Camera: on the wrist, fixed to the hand. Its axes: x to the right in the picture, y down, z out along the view.
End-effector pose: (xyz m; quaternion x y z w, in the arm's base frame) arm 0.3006 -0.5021 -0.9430 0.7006 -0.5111 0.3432 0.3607
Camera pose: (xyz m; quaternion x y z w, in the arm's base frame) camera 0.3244 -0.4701 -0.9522 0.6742 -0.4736 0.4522 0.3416
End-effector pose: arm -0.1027 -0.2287 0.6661 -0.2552 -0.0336 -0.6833 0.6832
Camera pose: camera -0.1396 -0.2190 0.6514 -0.1440 -0.0135 -0.6761 0.7224
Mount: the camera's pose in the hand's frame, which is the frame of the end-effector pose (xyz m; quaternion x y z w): -0.0171 -0.0313 -0.0201 0.0725 0.0892 0.0331 0.9928
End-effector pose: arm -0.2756 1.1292 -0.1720 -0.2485 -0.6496 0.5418 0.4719
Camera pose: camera -0.2446 1.1153 -0.1492 -0.2823 -0.5553 0.5785 0.5265
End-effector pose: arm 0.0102 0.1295 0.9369 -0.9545 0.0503 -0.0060 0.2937
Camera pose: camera -0.0047 0.1457 0.9714 -0.9242 0.1073 -0.0850 0.3565
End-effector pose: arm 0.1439 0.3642 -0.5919 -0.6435 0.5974 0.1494 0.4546
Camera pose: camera 0.1610 0.3557 -0.5557 -0.5995 0.6658 0.0627 0.4398
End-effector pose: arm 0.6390 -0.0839 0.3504 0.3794 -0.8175 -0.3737 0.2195
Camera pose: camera 0.6767 -0.0930 0.3373 0.3988 -0.8317 -0.2706 0.2757
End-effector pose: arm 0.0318 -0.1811 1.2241 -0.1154 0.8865 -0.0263 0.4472
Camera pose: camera 0.0312 -0.2088 1.2543 -0.0505 0.9220 -0.0859 0.3742
